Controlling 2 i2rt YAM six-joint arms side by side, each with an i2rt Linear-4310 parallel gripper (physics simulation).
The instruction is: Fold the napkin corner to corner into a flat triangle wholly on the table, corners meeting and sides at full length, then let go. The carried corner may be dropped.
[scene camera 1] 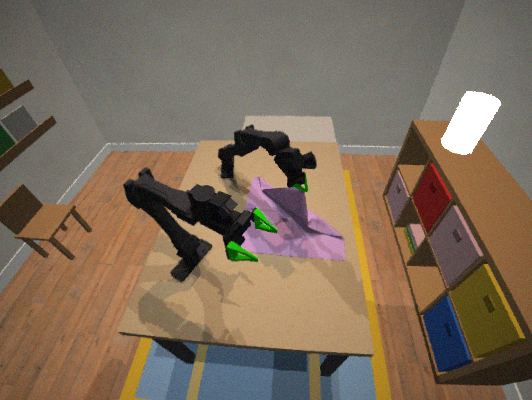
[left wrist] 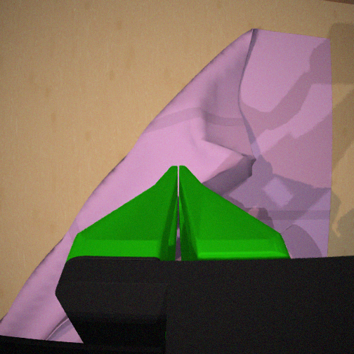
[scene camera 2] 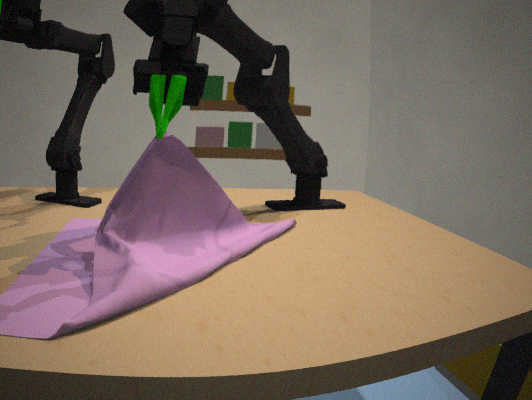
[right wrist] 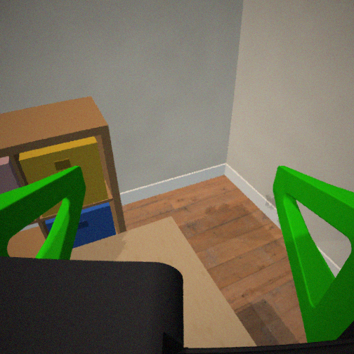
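The pink napkin (scene camera 1: 325, 247) (scene camera 2: 170, 200) (left wrist: 290, 85) lies partly flat on the table, and one part is lifted into a tall tent. A folded edge runs diagonally in the left wrist view, with a crease near its middle. My left gripper (scene camera 1: 304, 188) (scene camera 2: 160, 136) (left wrist: 177, 176) is shut on the napkin's raised corner, well above the table. The exact pinch is hidden in the left wrist view. My right gripper (scene camera 1: 267, 245) (right wrist: 178, 176) is open and empty, above the table by the napkin's near left side in scene camera 1.
The wooden table (scene camera 1: 300, 310) (scene camera 2: 390, 300) (right wrist: 150, 255) has its front edge low in scene camera 2. A shelf unit (scene camera 1: 500, 215) (right wrist: 60, 117) with coloured bins stands beyond the table's right side in scene camera 1. A chair (scene camera 1: 45, 217) stands at the left.
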